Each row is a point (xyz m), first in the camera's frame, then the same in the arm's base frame.
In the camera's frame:
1: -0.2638 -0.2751 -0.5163
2: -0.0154 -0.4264 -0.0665
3: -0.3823 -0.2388 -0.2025
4: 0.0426 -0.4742 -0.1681
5: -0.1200 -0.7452 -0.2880
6: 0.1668 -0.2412 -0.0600
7: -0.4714 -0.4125 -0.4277
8: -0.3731 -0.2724 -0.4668
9: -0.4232 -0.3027 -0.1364
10: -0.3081 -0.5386 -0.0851
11: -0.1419 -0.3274 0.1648
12: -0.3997 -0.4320 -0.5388
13: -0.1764 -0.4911 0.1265
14: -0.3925 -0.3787 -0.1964
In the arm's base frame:
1: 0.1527 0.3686 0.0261
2: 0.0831 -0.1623 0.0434
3: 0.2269 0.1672 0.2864
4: 0.0246 -0.1126 -0.0570
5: -0.2700 0.0293 0.0285
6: 0.2778 -0.2309 -0.1144
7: 0.0175 0.3766 0.2530
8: 0.1560 0.3820 0.1453
9: 0.1709 0.1218 0.3566
10: -0.0478 -0.0163 0.2888
11: 0.2069 -0.2797 0.2675
12: -0.0136 0.4319 0.1353
13: 0.0376 -0.2552 0.2815
14: 0.0890 0.1455 0.3015

